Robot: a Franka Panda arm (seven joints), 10 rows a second.
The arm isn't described. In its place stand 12 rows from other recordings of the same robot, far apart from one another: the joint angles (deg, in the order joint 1, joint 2, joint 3, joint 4, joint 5, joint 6, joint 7), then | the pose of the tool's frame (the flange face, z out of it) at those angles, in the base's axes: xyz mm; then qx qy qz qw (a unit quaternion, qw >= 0).
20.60 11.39 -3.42 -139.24 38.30 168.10 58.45 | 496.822 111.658 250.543 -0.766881 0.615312 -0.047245 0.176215
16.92 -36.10 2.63 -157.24 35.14 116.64 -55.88 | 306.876 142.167 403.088 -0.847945 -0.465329 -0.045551 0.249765
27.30 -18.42 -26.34 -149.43 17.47 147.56 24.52 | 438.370 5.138 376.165 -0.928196 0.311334 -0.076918 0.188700
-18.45 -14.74 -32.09 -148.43 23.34 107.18 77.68 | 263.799 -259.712 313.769 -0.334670 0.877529 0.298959 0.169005
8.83 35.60 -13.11 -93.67 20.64 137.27 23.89 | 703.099 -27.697 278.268 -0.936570 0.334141 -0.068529 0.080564
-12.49 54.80 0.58 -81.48 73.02 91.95 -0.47 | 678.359 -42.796 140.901 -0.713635 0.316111 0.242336 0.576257
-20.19 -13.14 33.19 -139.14 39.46 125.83 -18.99 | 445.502 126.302 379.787 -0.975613 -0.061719 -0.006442 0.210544
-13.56 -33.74 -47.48 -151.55 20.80 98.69 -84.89 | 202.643 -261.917 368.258 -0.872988 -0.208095 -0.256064 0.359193
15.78 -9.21 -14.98 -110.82 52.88 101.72 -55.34 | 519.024 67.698 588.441 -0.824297 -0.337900 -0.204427 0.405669
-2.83 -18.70 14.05 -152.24 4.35 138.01 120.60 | 401.104 76.243 350.438 -0.551028 0.833638 -0.026117 0.027077
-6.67 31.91 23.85 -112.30 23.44 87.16 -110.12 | 467.663 192.361 200.053 -0.427645 -0.728970 0.098905 0.525300
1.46 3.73 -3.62 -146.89 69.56 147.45 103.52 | 434.799 -32.329 231.943 -0.106533 0.950270 0.239508 0.168150
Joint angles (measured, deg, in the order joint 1, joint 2, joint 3, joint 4, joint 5, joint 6, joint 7), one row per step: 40.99 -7.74 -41.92 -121.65 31.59 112.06 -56.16; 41.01 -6.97 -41.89 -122.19 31.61 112.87 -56.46; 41.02 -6.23 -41.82 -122.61 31.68 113.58 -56.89; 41.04 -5.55 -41.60 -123.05 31.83 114.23 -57.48; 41.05 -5.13 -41.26 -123.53 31.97 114.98 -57.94; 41.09 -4.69 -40.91 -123.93 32.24 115.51 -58.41; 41.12 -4.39 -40.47 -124.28 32.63 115.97 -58.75; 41.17 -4.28 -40.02 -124.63 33.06 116.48 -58.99; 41.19 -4.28 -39.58 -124.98 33.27 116.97 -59.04; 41.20 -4.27 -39.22 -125.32 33.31 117.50 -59.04; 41.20 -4.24 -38.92 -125.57 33.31 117.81 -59.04
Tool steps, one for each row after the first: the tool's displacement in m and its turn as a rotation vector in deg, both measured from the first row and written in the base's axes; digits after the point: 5 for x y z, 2 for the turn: 0.00082 0.00096 -0.00891 -0.68 0.30 -0.10; 0.00168 0.00214 -0.01669 -1.28 0.46 -0.04; 0.00211 0.00477 -0.02415 -1.77 0.55 0.32; 0.00203 0.00790 -0.02995 -2.14 0.46 0.63; 0.00183 0.01170 -0.03543 -2.35 0.49 1.03; 0.00143 0.01620 -0.03950 -2.36 0.49 1.38; 0.00082 0.02070 -0.04215 -2.23 0.37 1.62; -0.00002 0.02455 -0.04415 -2.22 0.28 1.78; -0.00075 0.02739 -0.04621 -2.36 0.17 1.87; -0.00146 0.02981 -0.04797 -2.49 0.17 2.02
